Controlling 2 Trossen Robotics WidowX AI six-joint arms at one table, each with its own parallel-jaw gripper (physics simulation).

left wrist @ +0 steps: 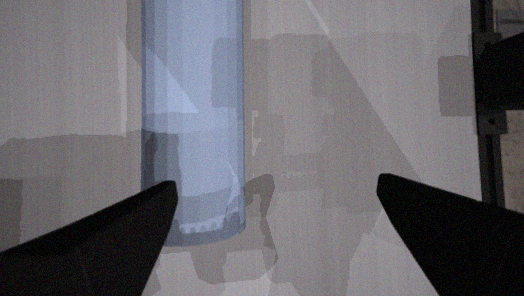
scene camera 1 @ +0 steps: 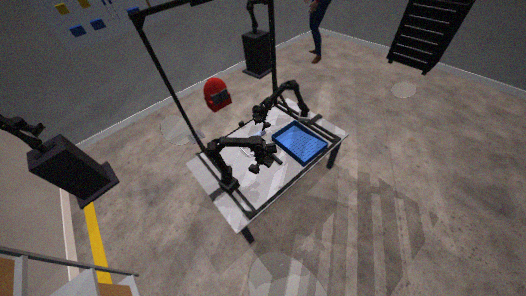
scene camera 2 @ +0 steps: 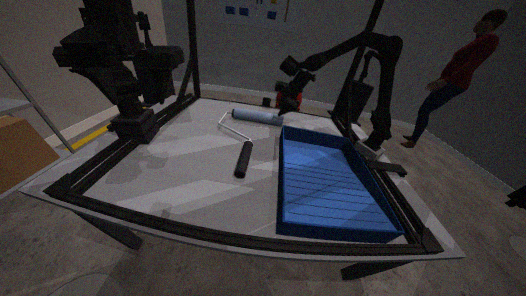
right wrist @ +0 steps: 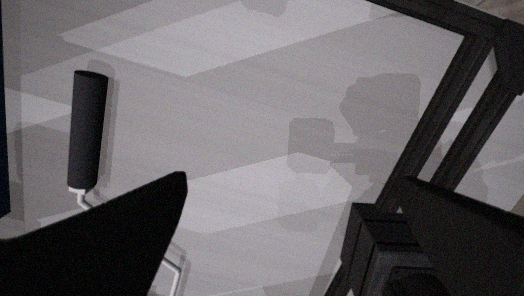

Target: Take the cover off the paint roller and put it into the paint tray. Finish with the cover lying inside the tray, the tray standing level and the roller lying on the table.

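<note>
The paint roller lies on the table, its black handle toward the front in scene camera 2. Its light blue cover is on the roller, with the wire frame meeting its left end. The blue tray stands level to the right of the roller. My left gripper is open and empty above the cover's free end; one fingertip overlaps the cover's edge in the left wrist view, the other is off to the right. My right gripper is open and empty above the table, beside the handle.
A black rail frame runs along the table edges, with uprights at the back. A small black block is at the back edge. A red helmet-like object shows beyond the table.
</note>
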